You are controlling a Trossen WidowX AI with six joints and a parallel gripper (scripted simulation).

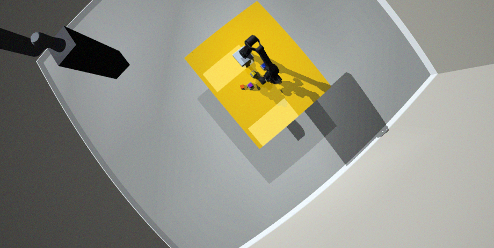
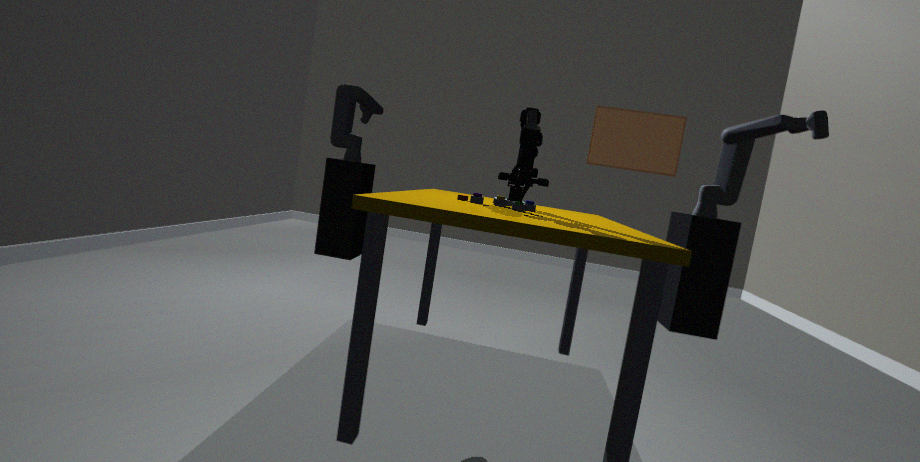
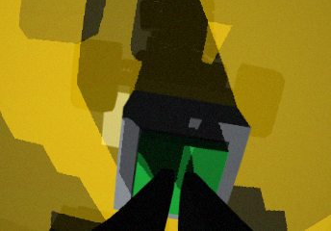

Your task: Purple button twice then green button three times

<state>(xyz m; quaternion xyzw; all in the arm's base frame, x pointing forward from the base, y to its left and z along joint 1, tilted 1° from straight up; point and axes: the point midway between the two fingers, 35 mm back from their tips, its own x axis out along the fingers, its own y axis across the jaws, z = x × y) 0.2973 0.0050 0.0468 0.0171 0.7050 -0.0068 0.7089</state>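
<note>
Now: the green button 10 mm below my gripper tip. Also, from my gripper tip: blue button: 100 mm behind, 50 mm to the left; then orange block: 220 mm to the right, 90 mm behind, 20 mm below; then purple button: 160 mm to the right, 50 mm behind.
</note>
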